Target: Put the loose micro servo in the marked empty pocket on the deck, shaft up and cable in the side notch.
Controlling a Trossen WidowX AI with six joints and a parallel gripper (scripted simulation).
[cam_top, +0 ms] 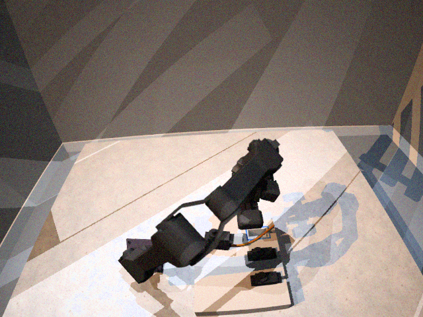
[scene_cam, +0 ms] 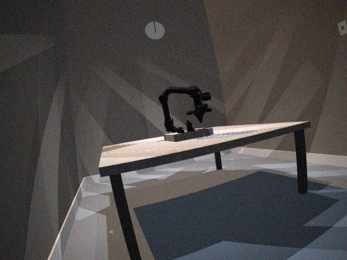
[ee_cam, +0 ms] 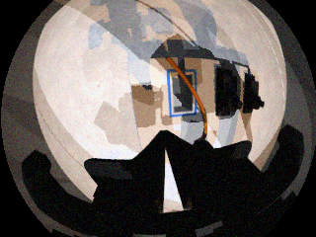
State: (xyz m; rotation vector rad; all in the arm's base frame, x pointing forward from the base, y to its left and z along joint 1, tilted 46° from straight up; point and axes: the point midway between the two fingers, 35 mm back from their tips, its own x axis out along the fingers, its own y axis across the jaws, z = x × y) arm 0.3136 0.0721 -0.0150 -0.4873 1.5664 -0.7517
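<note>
The robot deck lies 10 cm to the right of my gripper tip, 8 cm behind it and 7 cm below it.
</note>
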